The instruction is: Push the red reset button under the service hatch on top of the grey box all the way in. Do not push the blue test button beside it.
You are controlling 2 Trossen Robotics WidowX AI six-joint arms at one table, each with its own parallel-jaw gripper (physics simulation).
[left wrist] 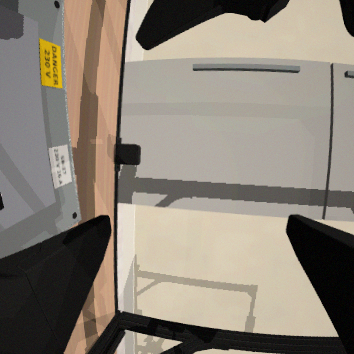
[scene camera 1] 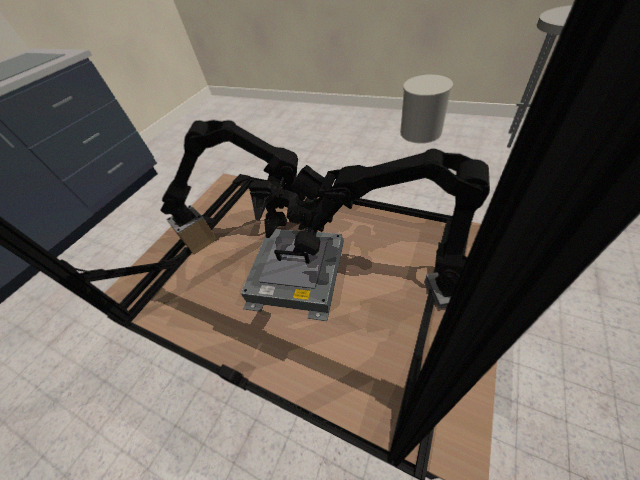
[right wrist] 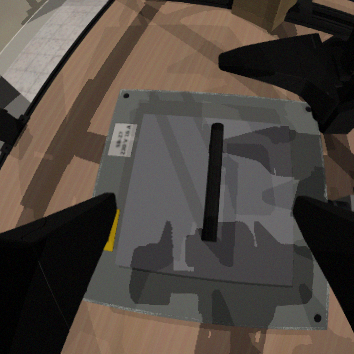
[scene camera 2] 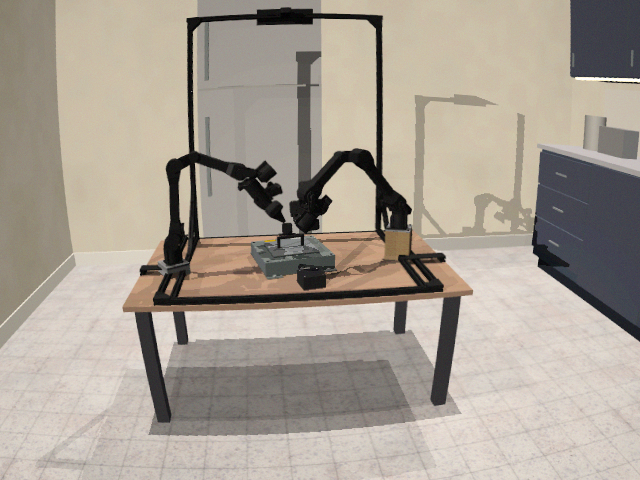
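The grey box [scene camera 1: 284, 300] [scene camera 2: 297, 267] [left wrist: 57, 117] [right wrist: 165, 102] stands on the table. Its service hatch [scene camera 1: 289, 271] [left wrist: 20, 100] [right wrist: 165, 165] lies shut on top, with a raised black bar handle [scene camera 1: 293, 253] [scene camera 2: 290, 236] [right wrist: 213, 185]. The red and blue buttons are hidden. My right gripper [right wrist: 206, 203] [scene camera 2: 282, 219] is open and empty above the box, its fingers on either side of the handle in the right wrist view. My left gripper [left wrist: 199, 223] is open and empty beside the box; one of its fingers shows at the upper right of the right wrist view.
The wooden table [scene camera 1: 356, 335] [scene camera 2: 217, 286] carries a black frame [scene camera 1: 310, 414] [scene camera 2: 299, 298] around its edge. A brown block [scene camera 1: 193, 235] [scene camera 2: 398, 243] sits under the left arm's base. A small black block [scene camera 2: 311, 279] lies near the box in scene camera 2. The two arms are close together above the box.
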